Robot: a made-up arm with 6 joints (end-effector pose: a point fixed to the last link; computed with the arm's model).
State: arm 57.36 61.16 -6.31 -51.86 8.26 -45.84
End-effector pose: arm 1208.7 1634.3 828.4 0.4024 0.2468 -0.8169 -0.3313
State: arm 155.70 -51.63 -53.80 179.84 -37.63 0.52
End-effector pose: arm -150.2 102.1 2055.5 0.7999 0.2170 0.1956 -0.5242
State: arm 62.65 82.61 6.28 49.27 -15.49 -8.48
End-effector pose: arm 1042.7 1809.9 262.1 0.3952 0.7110 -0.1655 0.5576
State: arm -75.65 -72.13 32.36 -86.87 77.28 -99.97
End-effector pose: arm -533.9 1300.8 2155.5 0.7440 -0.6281 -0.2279 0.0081
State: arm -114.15 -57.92 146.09 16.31 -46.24 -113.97
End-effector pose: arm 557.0 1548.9 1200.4 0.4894 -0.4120 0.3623 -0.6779
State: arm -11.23 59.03 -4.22 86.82 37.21 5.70
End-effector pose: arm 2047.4 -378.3 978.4 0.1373 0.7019 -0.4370 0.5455
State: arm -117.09 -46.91 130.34 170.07 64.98 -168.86
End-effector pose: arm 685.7 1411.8 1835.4 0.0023 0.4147 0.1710 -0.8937
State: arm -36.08 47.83 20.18 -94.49 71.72 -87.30
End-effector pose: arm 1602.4 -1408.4 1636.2 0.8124 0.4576 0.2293 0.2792
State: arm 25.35 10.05 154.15 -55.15 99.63 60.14
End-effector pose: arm -148.9 -262.8 2523.3 0.6745 0.4700 0.1179 0.5570
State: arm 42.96 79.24 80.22 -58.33 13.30 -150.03
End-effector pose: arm 1943.9 1657.4 1446.4 0.0172 -0.0450 -0.0182 -0.9987
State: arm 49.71 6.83 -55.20 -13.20 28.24 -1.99
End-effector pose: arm 835.8 787.8 1657.9 0.1606 0.6237 -0.7460 0.1692
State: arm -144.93 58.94 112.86 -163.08 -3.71 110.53
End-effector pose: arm -1552.3 -1006.7 2554.5 0.2167 0.6269 0.5011 -0.5558
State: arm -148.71 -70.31 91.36 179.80 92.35 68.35
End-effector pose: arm 1469.0 958.3 1582.3 0.5926 0.3253 0.5546 -0.4852
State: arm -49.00 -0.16 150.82 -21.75 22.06 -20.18
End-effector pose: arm -532.5 398.9 2531.7 0.8217 -0.0971 -0.0349 -0.5605
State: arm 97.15 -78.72 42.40 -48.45 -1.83 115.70
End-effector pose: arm 296.8 -1728.7 1939.7 0.7652 0.0326 0.6422 -0.0303
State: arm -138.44 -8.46 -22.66 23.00 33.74 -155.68
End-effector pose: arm -831.0 -665.5 2371.8 0.8036 0.4239 0.4175 0.0124
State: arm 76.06 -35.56 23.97 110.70 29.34 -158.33
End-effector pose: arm -45.5 -222.5 2992.7 0.4019 -0.8319 0.2976 0.2404
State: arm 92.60 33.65 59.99 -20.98 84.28 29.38
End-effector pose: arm 59.7 1589.9 2738.4 0.7165 -0.2086 0.6277 0.2215
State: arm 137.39 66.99 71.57 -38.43 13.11 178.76
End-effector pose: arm -1744.2 1724.6 1804.2 0.7746 -0.1031 0.0314 -0.6232
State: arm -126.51 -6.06 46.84 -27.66 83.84 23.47
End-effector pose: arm -333.4 -213.8 3140.6 0.1679 0.5476 -0.1221 -0.8106
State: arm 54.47 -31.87 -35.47 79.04 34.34 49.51
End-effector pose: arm 255.5 401.3 2324.4 0.5014 -0.2154 0.0277 -0.8375
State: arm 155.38 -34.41 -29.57 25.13 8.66 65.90
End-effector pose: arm -373.8 217.8 2449.6 0.8311 -0.4852 -0.0433 -0.2682
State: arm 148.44 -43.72 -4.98 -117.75 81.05 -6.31
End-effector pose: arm 187.8 70.1 2559.1 0.3715 0.3528 -0.4775 -0.7138
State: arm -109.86 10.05 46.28 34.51 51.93 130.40
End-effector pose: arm -365.9 -1000.4 3076.1 0.7006 -0.3096 0.4960 0.4090
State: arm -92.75 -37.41 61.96 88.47 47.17 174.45
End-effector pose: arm 66.4 900.2 2907.0 0.3759 -0.1970 0.8239 -0.3757
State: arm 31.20 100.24 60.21 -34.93 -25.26 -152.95
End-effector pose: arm 2114.7 1208.7 236.1 0.2010 -0.4230 -0.4037 -0.7859
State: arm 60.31 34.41 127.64 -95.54 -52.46 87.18
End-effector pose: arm 369.3 673.5 3003.7 0.8552 -0.4661 0.1456 -0.1737
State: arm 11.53 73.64 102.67 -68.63 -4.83 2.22
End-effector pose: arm 2297.7 348.6 1984.2 0.3627 -0.3850 0.8066 0.2639
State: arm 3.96 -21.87 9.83 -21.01 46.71 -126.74
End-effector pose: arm 403.2 -113.3 2960.4 0.6177 -0.4443 0.1887 0.6208
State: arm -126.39 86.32 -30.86 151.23 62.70 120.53
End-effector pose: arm -812.9 -1087.8 234.8 0.0218 -0.2957 0.2606 -0.9188
